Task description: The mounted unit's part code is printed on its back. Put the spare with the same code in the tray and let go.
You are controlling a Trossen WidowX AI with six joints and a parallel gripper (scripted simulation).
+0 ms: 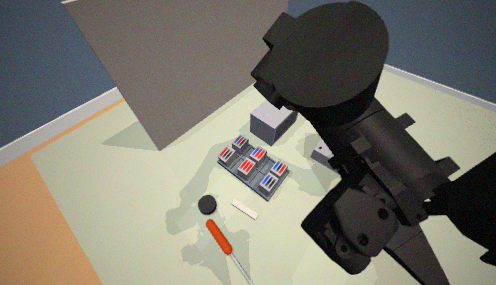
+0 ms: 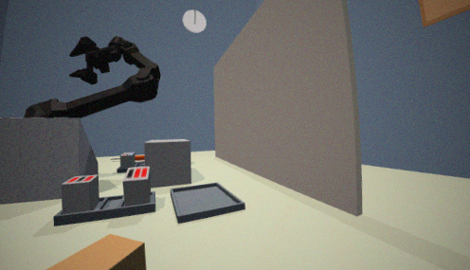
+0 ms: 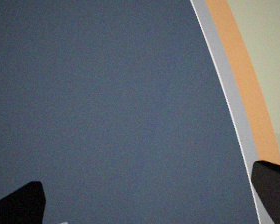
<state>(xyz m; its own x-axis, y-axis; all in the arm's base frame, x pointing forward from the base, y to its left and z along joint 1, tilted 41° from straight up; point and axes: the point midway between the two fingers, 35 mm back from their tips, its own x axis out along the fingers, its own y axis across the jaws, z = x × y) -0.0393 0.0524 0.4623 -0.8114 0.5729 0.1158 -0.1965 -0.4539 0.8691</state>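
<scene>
My gripper tip is now 36 cm short of the spare block, 23 cm to the left of it and 36 cm above it. From my gripper tip the other things lie so: rack 20 cm ahead, 55 cm to the right, 39 cm below; black puck 34 cm ahead, 2 cm to the right, 39 cm below; mounted unit 32 cm ahead, 38 cm to the right, 35 cm below.
</scene>
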